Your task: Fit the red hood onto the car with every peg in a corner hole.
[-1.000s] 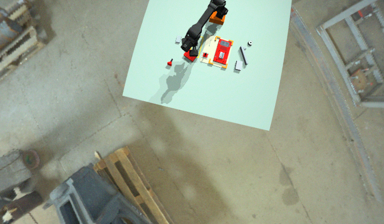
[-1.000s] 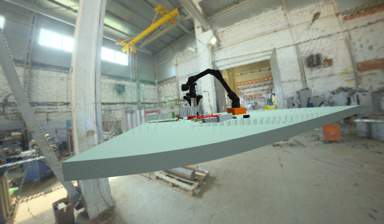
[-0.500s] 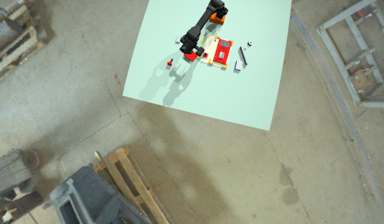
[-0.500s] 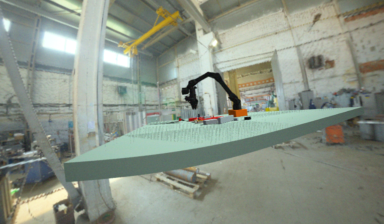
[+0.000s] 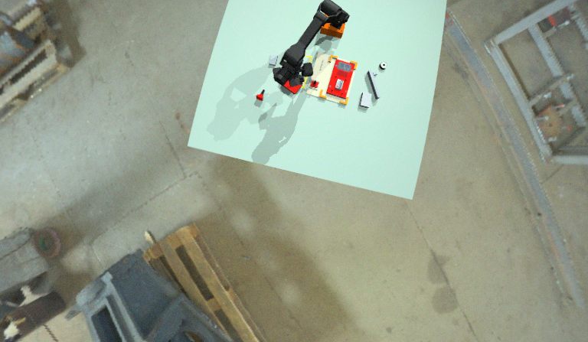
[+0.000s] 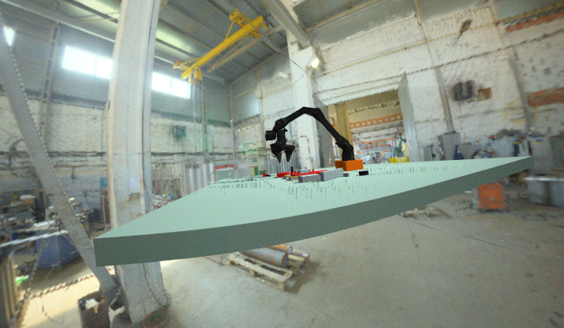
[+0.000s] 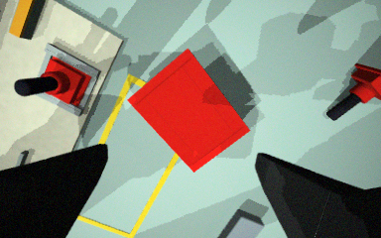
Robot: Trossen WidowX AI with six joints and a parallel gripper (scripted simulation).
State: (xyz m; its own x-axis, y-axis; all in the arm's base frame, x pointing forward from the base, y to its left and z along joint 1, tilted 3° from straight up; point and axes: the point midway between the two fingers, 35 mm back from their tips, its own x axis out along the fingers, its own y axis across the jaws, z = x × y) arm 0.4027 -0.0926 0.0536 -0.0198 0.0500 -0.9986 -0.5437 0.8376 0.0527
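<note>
Now: gripper tip 10 mm short of the red hood and 80 mm above it. From my gripper tip the other things lie so: wheel: 300 mm behind, 420 mm to the left, 80 mm below; then cream jig: 110 mm behind, 200 mm to the left, 80 mm below.
</note>
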